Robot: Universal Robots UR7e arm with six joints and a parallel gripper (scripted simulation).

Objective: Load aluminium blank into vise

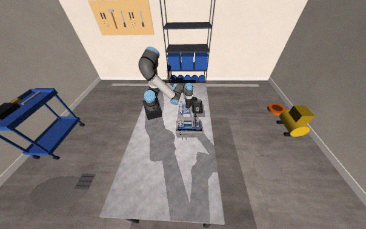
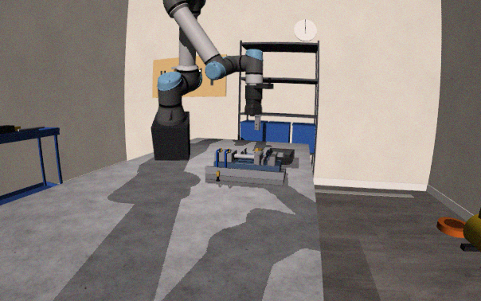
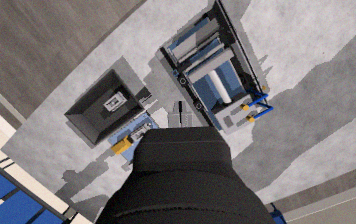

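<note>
My hand is 280 mm to the right of the brass blank, 170 mm above it and 60 mm past it. Also, from my hand: vise 160 mm below, 90 mm to the right, 10 mm behind.
</note>
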